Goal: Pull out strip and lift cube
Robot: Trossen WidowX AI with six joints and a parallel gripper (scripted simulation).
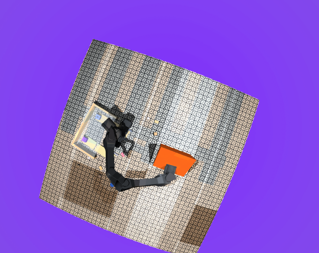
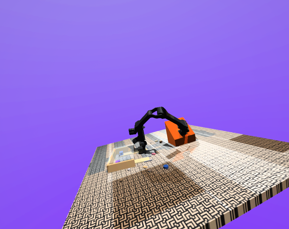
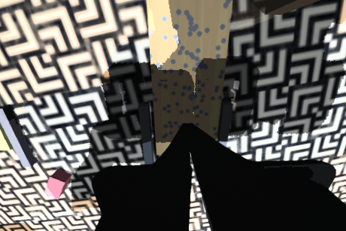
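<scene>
The dotted strip lies 9 cm ahead of my gripper tip and 3 cm to the right of it. From my gripper tip the other things lie so: pale yellow-green strip: 17 cm to the left, 10 cm ahead; then pink block: 15 cm to the left, 3 cm behind; then labelled cube: 20 cm ahead, 5 cm to the right, 2 cm above.
</scene>
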